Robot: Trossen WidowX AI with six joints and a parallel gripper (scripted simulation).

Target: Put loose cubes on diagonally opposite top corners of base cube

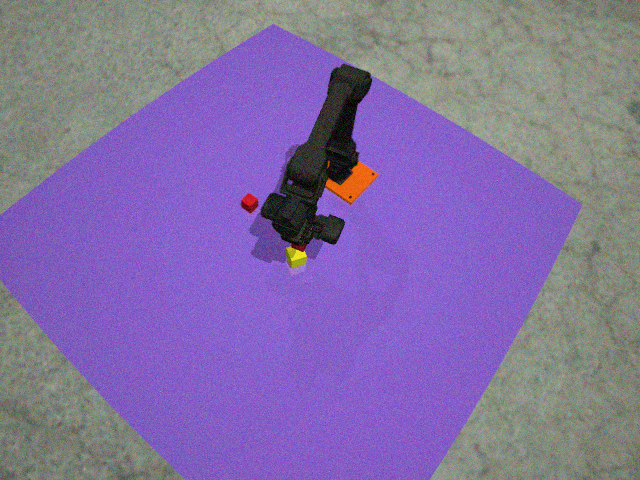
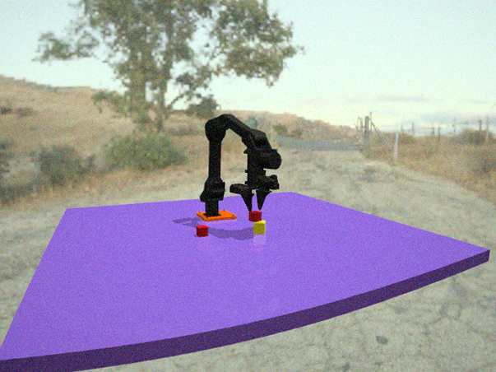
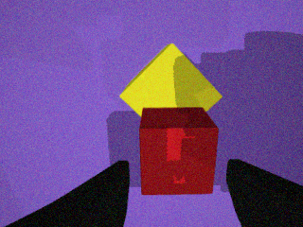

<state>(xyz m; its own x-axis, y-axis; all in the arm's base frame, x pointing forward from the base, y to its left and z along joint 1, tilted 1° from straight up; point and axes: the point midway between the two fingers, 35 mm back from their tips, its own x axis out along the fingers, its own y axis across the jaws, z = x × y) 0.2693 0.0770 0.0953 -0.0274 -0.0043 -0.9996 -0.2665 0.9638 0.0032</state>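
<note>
My gripper tip is now 6 cm above the yellow base cube, 2 cm short of it and 1 cm to the right of it.
</note>
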